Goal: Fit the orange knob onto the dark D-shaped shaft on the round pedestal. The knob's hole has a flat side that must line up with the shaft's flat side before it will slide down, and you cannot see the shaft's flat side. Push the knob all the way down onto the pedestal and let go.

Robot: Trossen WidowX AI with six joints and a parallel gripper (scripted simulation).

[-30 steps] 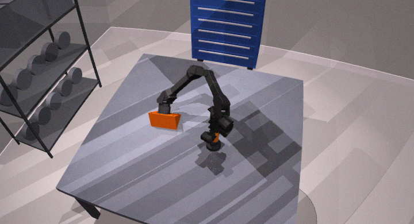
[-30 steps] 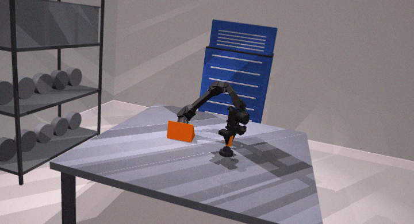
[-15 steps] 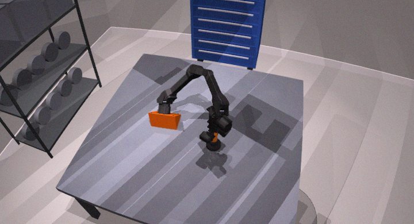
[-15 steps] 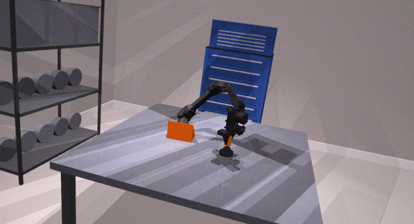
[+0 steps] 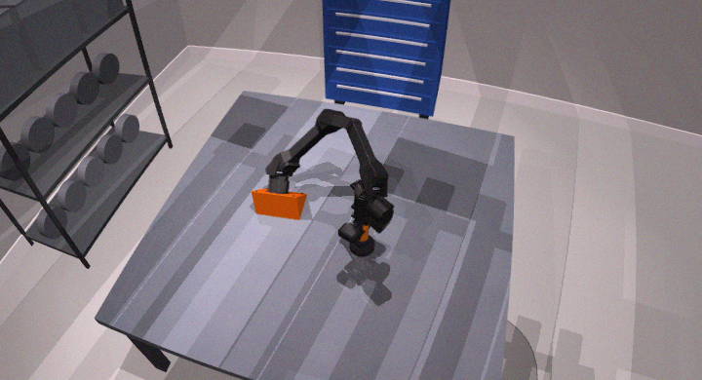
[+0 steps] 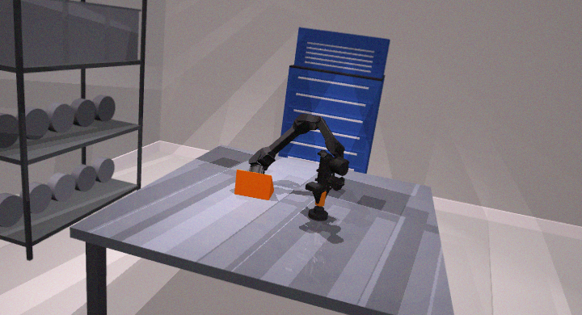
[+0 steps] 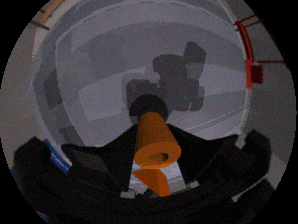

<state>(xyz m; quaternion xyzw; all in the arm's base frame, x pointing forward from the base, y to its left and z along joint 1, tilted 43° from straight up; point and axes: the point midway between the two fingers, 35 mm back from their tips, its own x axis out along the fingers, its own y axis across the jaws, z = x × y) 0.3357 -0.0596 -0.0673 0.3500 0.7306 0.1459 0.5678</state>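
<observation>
The dark round pedestal is 40 mm below my gripper tip. Also, from my gripper tip: orange knob (20 mm above).
</observation>
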